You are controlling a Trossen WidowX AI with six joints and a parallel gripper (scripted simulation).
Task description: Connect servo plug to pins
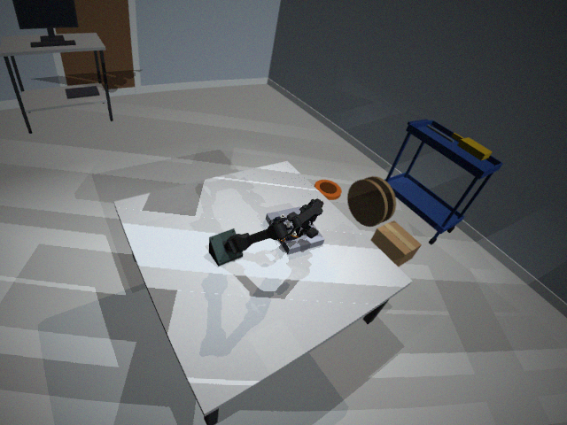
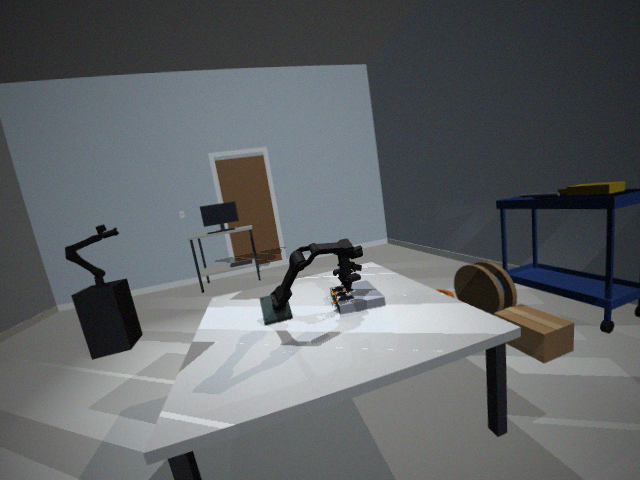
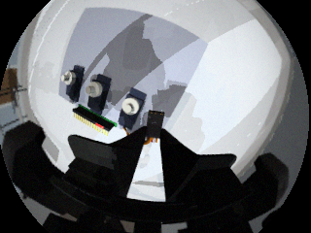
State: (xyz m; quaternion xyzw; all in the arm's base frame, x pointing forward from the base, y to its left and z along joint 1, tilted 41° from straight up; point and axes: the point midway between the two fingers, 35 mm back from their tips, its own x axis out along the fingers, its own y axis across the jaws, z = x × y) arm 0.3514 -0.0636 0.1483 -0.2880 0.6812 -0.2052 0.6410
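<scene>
Right now the red band is 100 mm to the left of my gripper tip, 40 mm behind it and 30 mm below it. Round my gripper tip: grey printed holder: 120 mm ahead, 100 mm to the left, 80 mm below.
</scene>
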